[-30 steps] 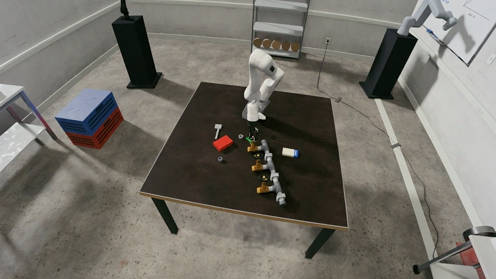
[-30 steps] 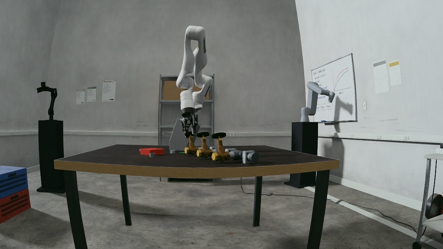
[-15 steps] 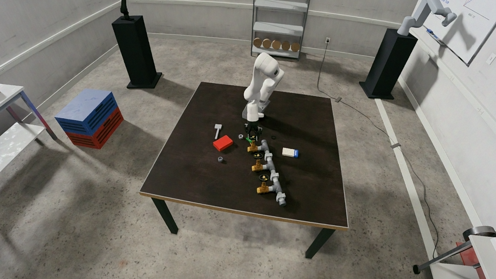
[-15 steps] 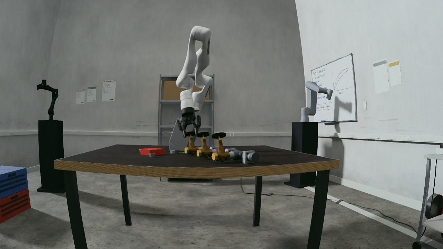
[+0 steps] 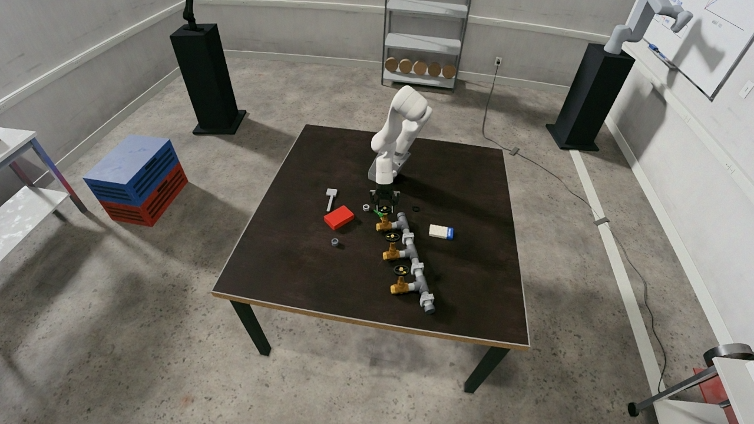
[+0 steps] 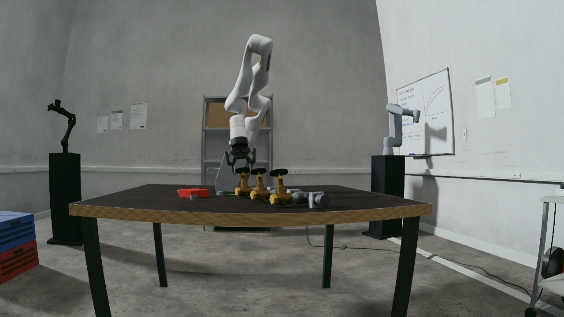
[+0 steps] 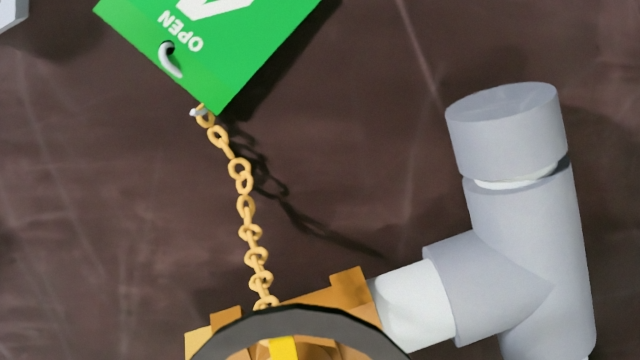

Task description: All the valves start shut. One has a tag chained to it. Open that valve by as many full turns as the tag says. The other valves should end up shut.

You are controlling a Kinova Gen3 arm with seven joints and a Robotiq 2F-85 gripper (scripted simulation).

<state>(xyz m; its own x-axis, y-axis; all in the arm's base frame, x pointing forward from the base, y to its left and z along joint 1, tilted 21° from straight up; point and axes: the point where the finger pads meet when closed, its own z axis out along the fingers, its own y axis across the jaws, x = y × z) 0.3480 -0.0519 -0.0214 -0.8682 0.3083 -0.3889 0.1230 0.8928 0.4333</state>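
Now: the green tag 110 mm below my hand, 90 mm behind it and 20 mm to the right of it. From my hand the other things lie so: white-and-blue box 270 mm to the left, 110 mm below, 40 mm ahead; then red block 220 mm to the right, 100 mm below, 30 mm behind; then small grey ring 220 mm to the right, 120 mm ahead, 110 mm below.
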